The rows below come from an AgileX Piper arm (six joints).
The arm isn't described. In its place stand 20 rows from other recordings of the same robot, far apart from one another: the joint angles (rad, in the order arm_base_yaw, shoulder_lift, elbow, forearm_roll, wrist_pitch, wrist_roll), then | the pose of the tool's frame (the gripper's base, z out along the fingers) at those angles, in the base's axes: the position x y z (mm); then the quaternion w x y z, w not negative.
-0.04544 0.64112 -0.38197 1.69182 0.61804 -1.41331 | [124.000, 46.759, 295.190, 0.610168, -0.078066, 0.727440, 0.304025]
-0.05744 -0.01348 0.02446 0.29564 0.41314 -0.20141 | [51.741, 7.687, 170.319, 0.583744, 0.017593, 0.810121, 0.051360]
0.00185 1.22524 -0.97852 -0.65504 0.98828 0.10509 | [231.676, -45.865, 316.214, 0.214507, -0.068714, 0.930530, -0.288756]
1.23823 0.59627 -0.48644 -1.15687 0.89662 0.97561 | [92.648, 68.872, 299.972, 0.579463, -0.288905, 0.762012, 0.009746]
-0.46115 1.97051 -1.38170 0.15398 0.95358 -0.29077 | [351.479, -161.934, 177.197, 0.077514, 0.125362, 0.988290, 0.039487]
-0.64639 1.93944 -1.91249 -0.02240 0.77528 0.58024 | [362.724, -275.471, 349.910, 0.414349, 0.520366, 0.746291, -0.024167]
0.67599 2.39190 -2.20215 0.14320 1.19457 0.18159 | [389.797, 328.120, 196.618, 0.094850, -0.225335, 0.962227, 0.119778]
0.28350 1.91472 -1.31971 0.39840 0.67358 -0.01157 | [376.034, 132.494, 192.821, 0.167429, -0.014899, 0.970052, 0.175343]
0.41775 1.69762 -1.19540 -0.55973 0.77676 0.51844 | [333.596, 111.020, 241.630, 0.264115, -0.109300, 0.950591, -0.121136]
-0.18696 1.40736 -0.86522 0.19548 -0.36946 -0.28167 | [310.733, -65.277, 309.158, 0.662892, 0.056060, 0.736636, -0.121653]
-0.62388 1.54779 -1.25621 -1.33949 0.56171 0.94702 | [260.776, -245.831, 350.339, 0.385038, 0.259837, 0.760364, -0.453958]
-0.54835 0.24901 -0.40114 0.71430 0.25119 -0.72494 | [62.255, -20.665, 315.113, 0.707787, 0.120322, 0.679659, -0.150411]
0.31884 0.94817 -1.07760 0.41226 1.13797 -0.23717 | [141.931, 81.708, 384.582, 0.303732, -0.233355, 0.898115, 0.216058]
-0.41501 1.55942 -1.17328 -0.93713 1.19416 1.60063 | [245.880, -182.854, 295.246, 0.266793, 0.674077, 0.602387, -0.334024]
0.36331 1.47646 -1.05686 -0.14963 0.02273 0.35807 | [319.198, 121.025, 315.123, 0.548402, -0.062516, 0.818429, 0.159752]
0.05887 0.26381 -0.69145 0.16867 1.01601 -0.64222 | [23.321, 14.382, 333.758, 0.510637, -0.292827, 0.805746, -0.065380]
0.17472 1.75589 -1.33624 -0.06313 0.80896 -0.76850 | [367.110, 60.584, 249.803, 0.195742, -0.458296, 0.862493, -0.088069]
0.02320 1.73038 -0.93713 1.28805 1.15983 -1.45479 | [298.692, 87.063, 208.413, 0.245429, -0.297596, 0.798967, 0.461359]
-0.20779 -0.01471 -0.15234 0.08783 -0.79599 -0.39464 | [-1.624, -5.487, 320.509, 0.928332, 0.014066, 0.259543, -0.265780]
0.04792 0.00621 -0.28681 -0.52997 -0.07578 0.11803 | [26.254, 4.746, 312.218, 0.830440, -0.138107, 0.520752, -0.141822]
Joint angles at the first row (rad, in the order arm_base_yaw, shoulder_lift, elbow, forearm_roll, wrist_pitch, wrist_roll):
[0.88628, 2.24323, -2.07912, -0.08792, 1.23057, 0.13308]
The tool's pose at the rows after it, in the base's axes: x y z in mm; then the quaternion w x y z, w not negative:
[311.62, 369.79, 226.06, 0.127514, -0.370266, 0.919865, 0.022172]
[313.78, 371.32, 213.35, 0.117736, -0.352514, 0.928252, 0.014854]
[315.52, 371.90, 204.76, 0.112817, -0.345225, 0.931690, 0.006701]
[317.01, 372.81, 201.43, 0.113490, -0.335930, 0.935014, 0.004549]
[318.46, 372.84, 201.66, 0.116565, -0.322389, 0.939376, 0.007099]
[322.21, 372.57, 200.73, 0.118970, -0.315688, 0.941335, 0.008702]
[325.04, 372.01, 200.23, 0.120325, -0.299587, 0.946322, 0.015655]
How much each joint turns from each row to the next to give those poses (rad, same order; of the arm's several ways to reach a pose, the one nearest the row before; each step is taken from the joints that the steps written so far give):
[0.00000, 0.01855, -0.00005, -0.00080, 0.00003, 0.00717]
[0.00000, 0.02632, 0.00005, -0.00829, -0.00004, 0.04251]
[0.00001, 0.01786, -0.00001, -0.01155, 0.00002, 0.01978]
[-0.00001, 0.01040, -0.00611, -0.00683, -0.00202, 0.02185]
[-0.00201, 0.00191, -0.00397, -0.00157, -0.00450, 0.02715]
[-0.00625, 0.00933, -0.01341, 0.00000, -0.00166, 0.00767]
[-0.00662, 0.00374, -0.00470, 0.00834, -0.00783, 0.02568]

